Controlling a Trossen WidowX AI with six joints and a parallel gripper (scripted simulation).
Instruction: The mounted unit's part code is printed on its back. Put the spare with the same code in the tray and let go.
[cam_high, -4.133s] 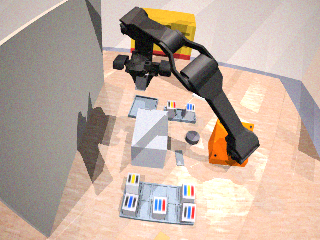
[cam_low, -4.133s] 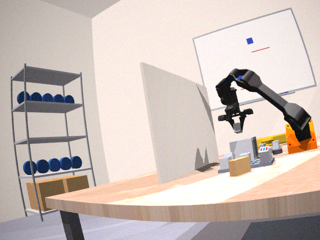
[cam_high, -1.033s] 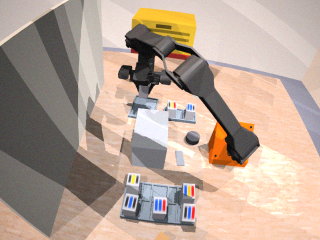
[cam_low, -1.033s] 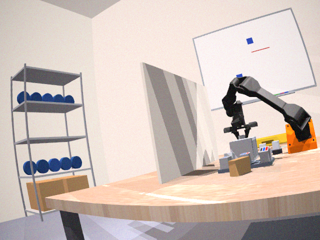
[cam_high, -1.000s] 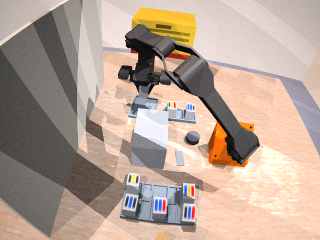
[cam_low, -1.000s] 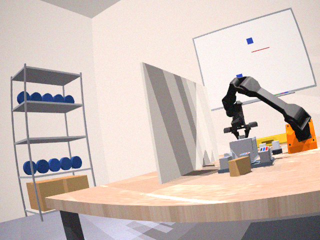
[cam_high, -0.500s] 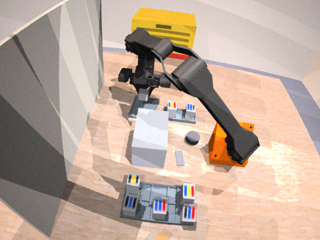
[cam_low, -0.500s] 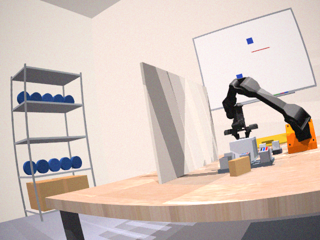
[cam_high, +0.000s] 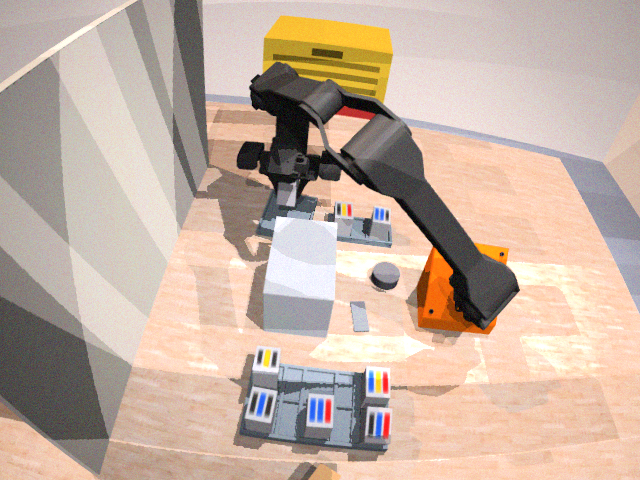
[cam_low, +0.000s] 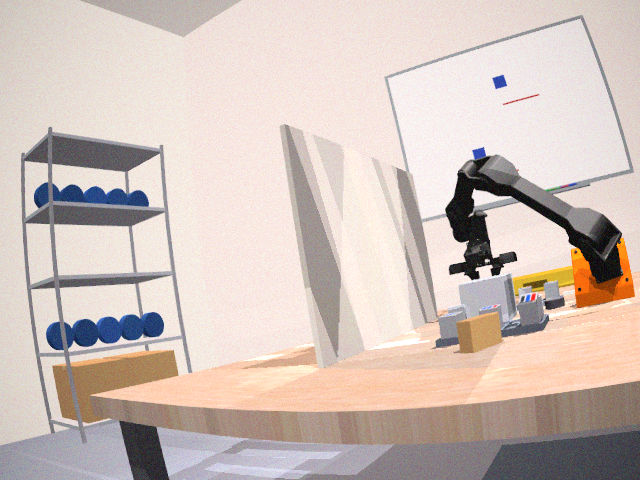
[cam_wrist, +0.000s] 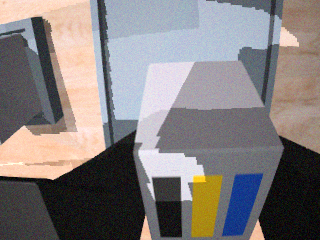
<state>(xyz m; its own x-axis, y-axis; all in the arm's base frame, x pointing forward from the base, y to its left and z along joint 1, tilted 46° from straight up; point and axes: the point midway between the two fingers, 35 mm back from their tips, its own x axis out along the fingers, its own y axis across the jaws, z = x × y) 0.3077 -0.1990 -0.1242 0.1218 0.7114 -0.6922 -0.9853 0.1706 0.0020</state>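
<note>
The grey tray is 50 mm below my gripper tip. From my gripper tip the other things lie so: grey mounted unit 210 mm to the left, 30 mm behind; then grey spare block 30 mm above; then small rack 140 mm behind, 40 mm to the left, 40 mm below.
</note>
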